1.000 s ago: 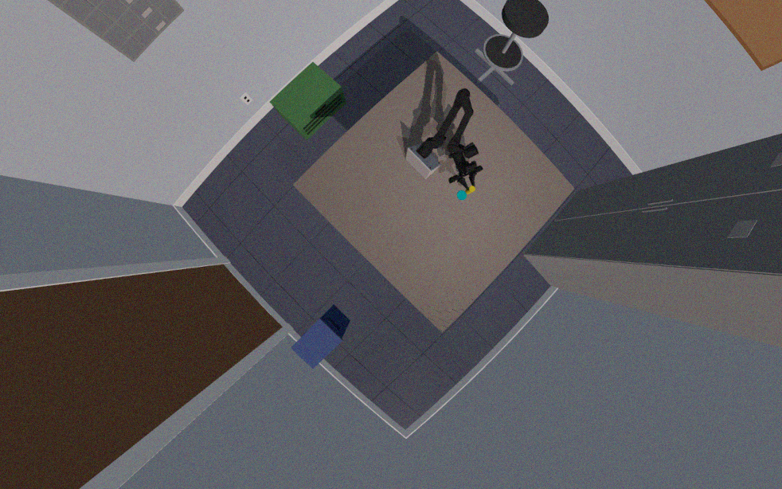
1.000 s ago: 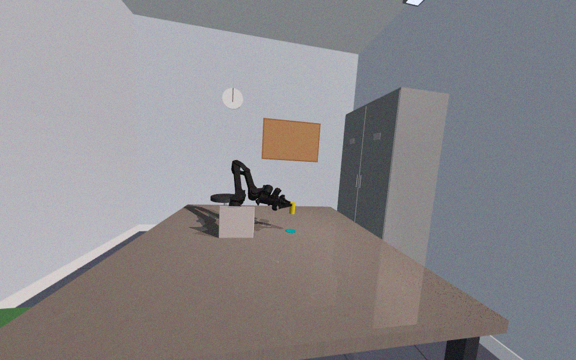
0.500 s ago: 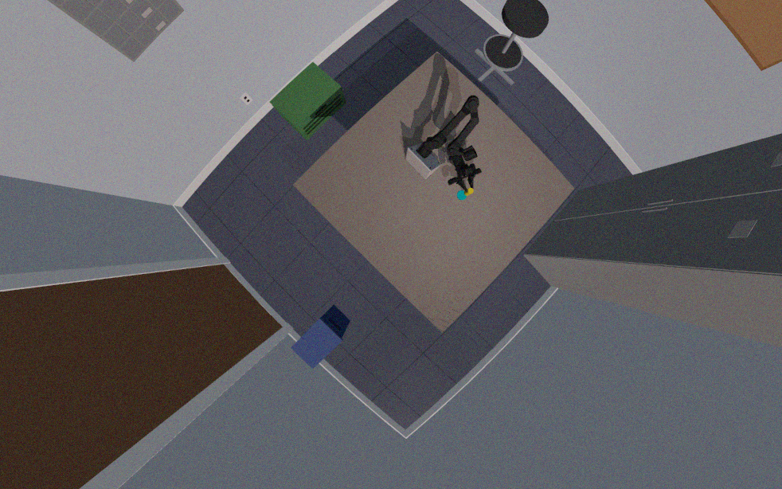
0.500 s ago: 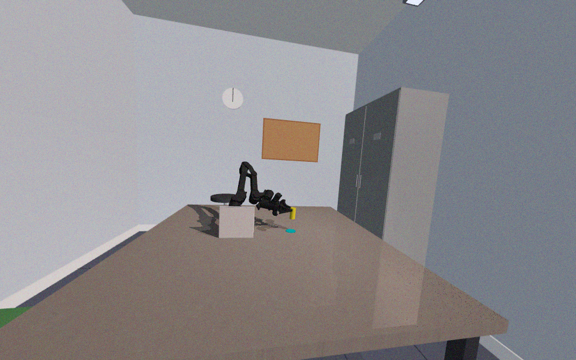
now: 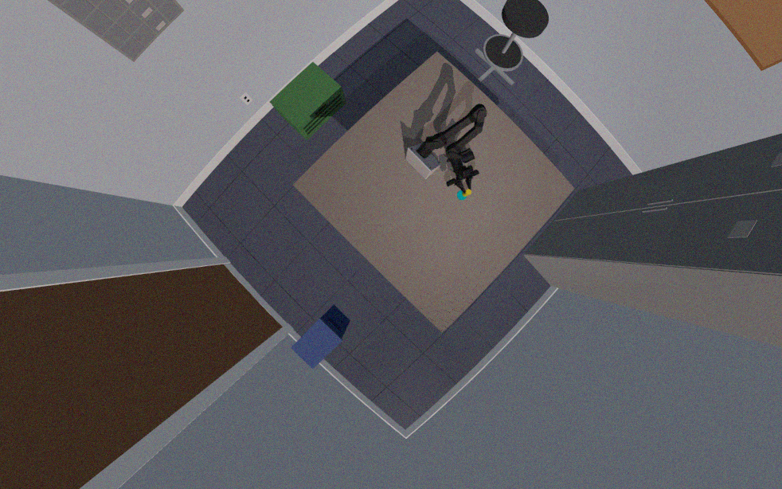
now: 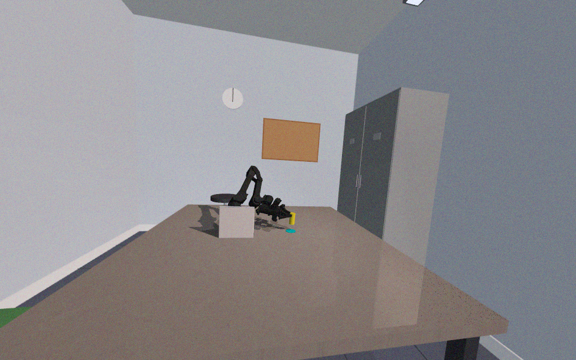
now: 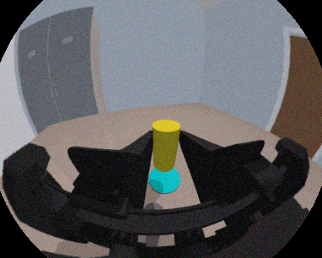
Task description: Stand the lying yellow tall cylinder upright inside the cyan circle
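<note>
My gripper tip is 10 cm above the cyan circle. From my gripper tip the other things lie so: yellow tall cylinder 2 cm below.
</note>
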